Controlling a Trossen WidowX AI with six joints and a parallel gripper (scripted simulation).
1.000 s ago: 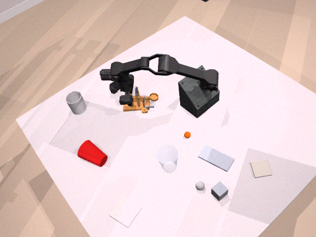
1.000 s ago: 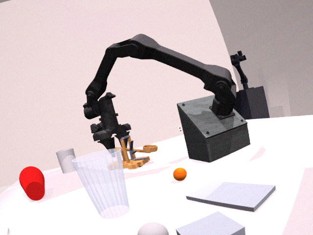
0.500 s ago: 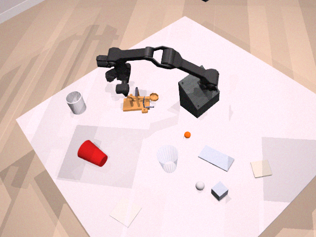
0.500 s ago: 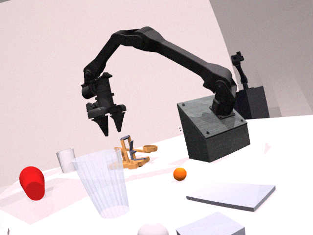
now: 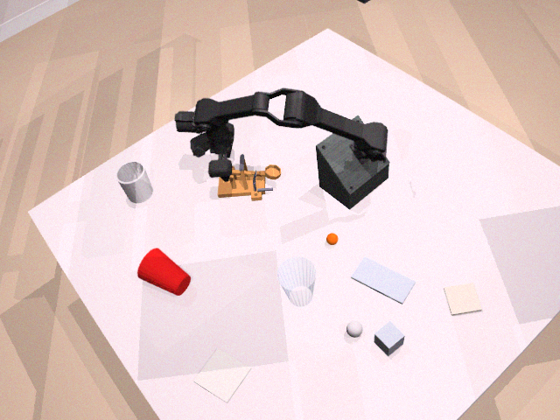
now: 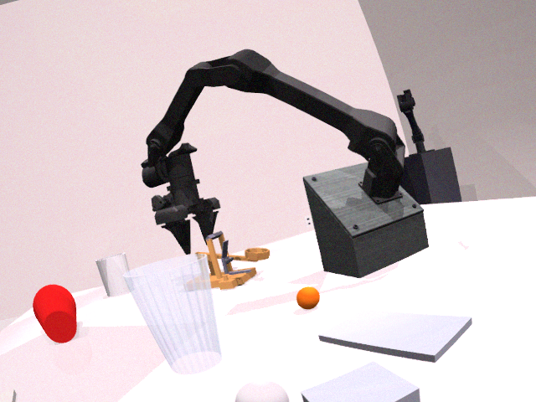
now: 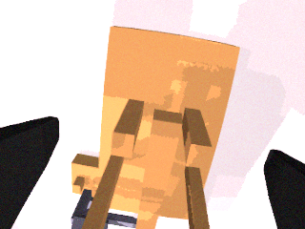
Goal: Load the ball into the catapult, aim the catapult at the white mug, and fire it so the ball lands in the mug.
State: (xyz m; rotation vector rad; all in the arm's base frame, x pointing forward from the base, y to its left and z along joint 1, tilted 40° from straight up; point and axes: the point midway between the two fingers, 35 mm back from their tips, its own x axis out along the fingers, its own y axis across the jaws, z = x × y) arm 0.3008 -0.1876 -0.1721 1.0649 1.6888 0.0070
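My gripper tip is now 8 cm past the orange ball, 36 cm to the right of it and 7 cm above it. Round my gripper tip: wooden catapult: 5 cm behind, 6 cm to the left, 3 cm below; white mug: 22 cm ahead, 19 cm to the right, 5 cm below; clear ribbed cup: 10 cm ahead, 42 cm to the left, 5 cm below.
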